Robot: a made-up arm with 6 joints. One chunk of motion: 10 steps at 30 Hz.
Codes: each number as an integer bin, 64 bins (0 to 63) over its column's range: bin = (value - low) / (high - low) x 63, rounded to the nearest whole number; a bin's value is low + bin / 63 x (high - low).
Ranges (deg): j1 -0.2..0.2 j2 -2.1..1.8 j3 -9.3..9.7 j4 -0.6..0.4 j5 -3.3..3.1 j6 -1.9..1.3
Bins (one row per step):
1: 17 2 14 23 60 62
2: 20 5 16 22 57 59
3: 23 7 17 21 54 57
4: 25 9 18 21 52 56
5: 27 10 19 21 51 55
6: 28 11 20 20 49 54
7: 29 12 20 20 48 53
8: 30 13 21 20 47 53
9: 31 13 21 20 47 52
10: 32 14 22 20 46 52
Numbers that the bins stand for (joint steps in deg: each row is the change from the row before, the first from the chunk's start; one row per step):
1: -0.092 -1.976 -5.078 -0.235 2.795 1.249
2: -0.073 -1.790 -4.475 -0.251 2.490 1.097
3: -0.054 -1.667 -4.173 -0.267 2.186 0.995
4: -0.041 -1.543 -3.871 -0.267 1.983 0.944
5: -0.029 -1.481 -3.570 -0.267 1.881 0.894
6: -0.022 -1.419 -3.268 -0.283 1.678 0.843
7: -0.016 -1.357 -3.268 -0.283 1.576 0.792
8: -0.010 -1.295 -2.967 -0.283 1.475 0.792
9: -0.003 -1.295 -2.967 -0.283 1.475 0.741
10: 0.003 -1.233 -2.665 -0.283 1.373 0.741

